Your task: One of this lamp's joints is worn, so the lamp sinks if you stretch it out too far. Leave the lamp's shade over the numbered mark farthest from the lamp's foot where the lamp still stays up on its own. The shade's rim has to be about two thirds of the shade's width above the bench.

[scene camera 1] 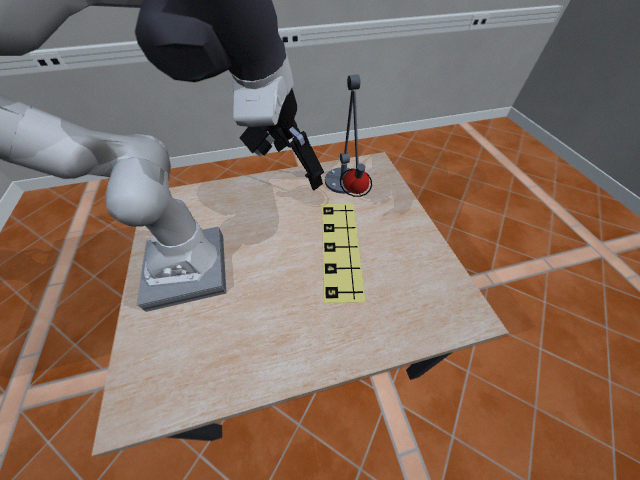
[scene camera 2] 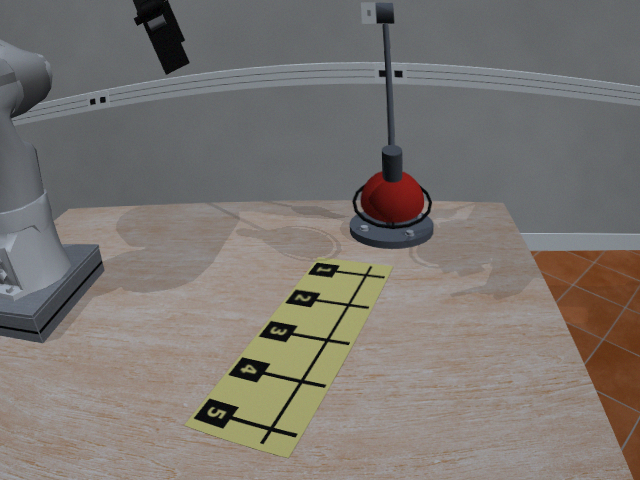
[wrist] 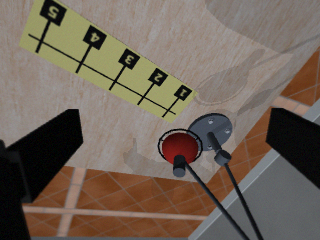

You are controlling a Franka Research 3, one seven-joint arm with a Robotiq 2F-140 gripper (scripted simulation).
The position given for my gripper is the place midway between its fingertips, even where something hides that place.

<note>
In view: my gripper (scene camera 2: 176, 55) and a yellow strip (scene camera 1: 343, 281).
My gripper shows as well in scene camera 1 (scene camera 1: 299, 166) and in the wrist view (wrist: 174, 125).
</note>
